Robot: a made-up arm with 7 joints. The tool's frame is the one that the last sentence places. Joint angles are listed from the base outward.
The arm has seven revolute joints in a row. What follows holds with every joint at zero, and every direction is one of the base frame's.
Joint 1 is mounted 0.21 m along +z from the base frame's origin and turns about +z.
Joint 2 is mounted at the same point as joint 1 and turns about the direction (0, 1, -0.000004).
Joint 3 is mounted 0.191 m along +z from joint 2 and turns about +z.
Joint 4 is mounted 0.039 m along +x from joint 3 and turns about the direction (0, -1, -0.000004).
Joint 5 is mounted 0.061 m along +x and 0.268 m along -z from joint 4 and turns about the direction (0, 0.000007, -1).
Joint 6 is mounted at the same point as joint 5 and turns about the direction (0, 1, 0.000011).
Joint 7 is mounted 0.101 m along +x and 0.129 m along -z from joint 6 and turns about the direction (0, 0.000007, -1).
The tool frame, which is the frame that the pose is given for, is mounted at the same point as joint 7; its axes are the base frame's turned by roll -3.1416, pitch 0 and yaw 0 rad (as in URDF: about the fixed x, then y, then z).
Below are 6 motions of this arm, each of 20 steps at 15 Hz.
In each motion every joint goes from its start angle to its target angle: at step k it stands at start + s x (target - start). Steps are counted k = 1, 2, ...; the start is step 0. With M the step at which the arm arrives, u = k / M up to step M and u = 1 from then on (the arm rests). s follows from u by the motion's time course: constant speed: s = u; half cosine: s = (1 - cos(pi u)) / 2; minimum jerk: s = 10 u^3 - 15 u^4 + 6 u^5.
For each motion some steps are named. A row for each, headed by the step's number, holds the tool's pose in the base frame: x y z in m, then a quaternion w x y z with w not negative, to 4 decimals.
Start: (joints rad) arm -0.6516 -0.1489 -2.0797 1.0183 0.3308 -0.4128 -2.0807
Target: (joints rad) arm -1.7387 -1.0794 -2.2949 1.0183 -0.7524 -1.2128 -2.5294
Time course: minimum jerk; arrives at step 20
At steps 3, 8, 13, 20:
3: -0.4427 -0.1021 0.3454 0.4700 0.6541 -0.4354 -0.4022
8: -0.4546 0.0593 0.3094 0.3968 0.6036 -0.4463 -0.5282
13: -0.3516 0.2536 0.2395 0.2754 0.5086 -0.4457 -0.6832
20: -0.2604 0.3078 0.2017 0.2093 0.4401 -0.4392 -0.7547

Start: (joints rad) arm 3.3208 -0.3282 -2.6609 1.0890 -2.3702 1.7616 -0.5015
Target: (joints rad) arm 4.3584 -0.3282 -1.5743 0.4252 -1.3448 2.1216 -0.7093
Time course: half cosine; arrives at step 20
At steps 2, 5, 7, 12, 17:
2: 0.4165 0.1999 0.2384 0.8639 0.1808 0.4625 -0.0838
5: 0.3465 0.2720 0.2104 0.8391 0.1481 0.5225 -0.0322
7: 0.2597 0.3232 0.1840 0.8115 0.0955 0.5764 0.0115
12: -0.0032 0.3194 0.1256 0.7441 -0.1446 0.6449 0.0974
17: -0.1138 0.2084 0.1038 0.7281 -0.3454 0.5744 0.1441

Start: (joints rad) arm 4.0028 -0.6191 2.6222 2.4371 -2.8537 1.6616 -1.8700
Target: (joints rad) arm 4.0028 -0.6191 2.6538 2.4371 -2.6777 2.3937 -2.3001
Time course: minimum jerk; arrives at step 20
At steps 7, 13, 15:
7: 0.3197 0.2327 0.6429 0.7200 0.2664 -0.0749 -0.6364
13: 0.2739 0.1890 0.6353 0.5895 0.4576 -0.0295 -0.6650
15: 0.2632 0.1786 0.6295 0.5515 0.5012 -0.0115 -0.6668

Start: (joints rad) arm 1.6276 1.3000 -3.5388 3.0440 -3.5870 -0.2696 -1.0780
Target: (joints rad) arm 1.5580 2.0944 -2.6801 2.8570 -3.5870 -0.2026 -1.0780
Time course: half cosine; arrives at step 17
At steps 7, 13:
7: -0.0859 0.5455 0.3497 0.0433 0.0710 -0.5660 -0.8202
13: 0.0148 0.5698 0.1670 0.1091 -0.1515 -0.6777 -0.7113

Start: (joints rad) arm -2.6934 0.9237 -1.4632 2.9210 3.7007 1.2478 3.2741
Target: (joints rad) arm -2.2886 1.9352 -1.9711 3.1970 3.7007 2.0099 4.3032
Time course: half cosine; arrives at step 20
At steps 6, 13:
6: -0.4213 -0.3059 0.5180 0.8775 0.4292 0.1198 0.1774
13: -0.2865 -0.4759 0.2026 0.4903 0.5907 0.0130 0.6407

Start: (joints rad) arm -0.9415 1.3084 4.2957 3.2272 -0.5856 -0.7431 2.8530
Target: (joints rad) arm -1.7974 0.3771 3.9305 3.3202 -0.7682 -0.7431 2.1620
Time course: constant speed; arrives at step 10
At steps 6, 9, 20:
6: 0.1397 -0.4397 0.4123 0.5555 0.6773 -0.2125 0.4331
9: 0.0075 -0.3949 0.5180 0.7503 0.5930 -0.1812 0.2294
20: -0.0287 -0.3655 0.5498 0.7969 0.5601 -0.1735 0.1456

